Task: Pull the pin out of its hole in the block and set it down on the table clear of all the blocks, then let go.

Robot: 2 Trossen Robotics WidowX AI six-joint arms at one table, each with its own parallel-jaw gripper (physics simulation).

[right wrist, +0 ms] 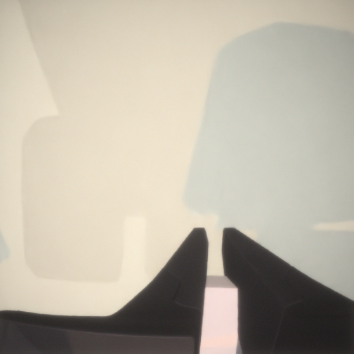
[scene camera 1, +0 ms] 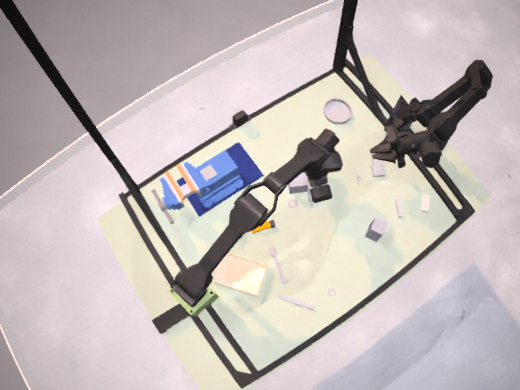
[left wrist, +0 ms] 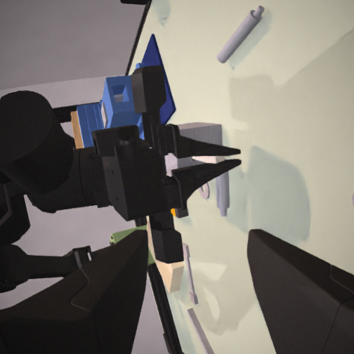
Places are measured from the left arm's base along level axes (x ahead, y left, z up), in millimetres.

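Pixels of known places: left gripper, fingertip midpoint: (scene camera 1: 371,154); right gripper, fingertip midpoint: (scene camera 1: 319,180); left arm's base, origin of the base link: (scene camera 1: 404,113); right arm's base, origin of the base link: (scene camera 1: 191,291).
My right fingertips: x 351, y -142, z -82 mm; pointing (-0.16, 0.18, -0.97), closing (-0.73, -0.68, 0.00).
Observation:
For each thing: its top centre in the pictures, then the offset to it from my right fingertips. "spot": a spot on its surface instead.
- grey block, middle of its top: (scene camera 1: 297,177) dz +51, dx +49, dy -57 mm
- ring, middle of its top: (scene camera 1: 292,203) dz -6, dx +112, dy -35 mm
- blue machine model, surface spot: (scene camera 1: 220,175) spot: dz +76, dx +180, dy -257 mm
- orange-handled tool, middle of its top: (scene camera 1: 256,227) dz +9, dx +244, dy -85 mm
- peach slab, middle of its top: (scene camera 1: 238,273) dz +16, dx +395, dy -50 mm
- round dish, middle of its top: (scene camera 1: 337,109) dz +12, dx -266, dy -76 mm
- grey box, middle of its top: (scene camera 1: 379,225) dz +81, dx +58, dy +242 mm
The grey block (scene camera 1: 298,187) (left wrist: 202,131) stands on the table beside my right gripper. The pale pink, square-sided pin (left wrist: 210,159) (right wrist: 219,315) sticks out from the block's side. My right gripper (left wrist: 239,155) (right wrist: 212,238) is shut on the pin, with a finger against each side. Its fingers partly cover the pin and block in the left wrist view, and the pin's inner end is hidden. My left gripper (left wrist: 198,241) is partly open and empty, high over the table at the far side from the right arm's base.
A grey cylinder (left wrist: 223,190) and a ring (scene camera 1: 292,203) (left wrist: 204,190) lie close by the block. A blue machine model (scene camera 1: 220,175), an orange-handled tool (scene camera 1: 262,227), a peach slab (scene camera 1: 240,275), a round dish (scene camera 1: 337,111) and a grey box (scene camera 1: 376,229) are around.

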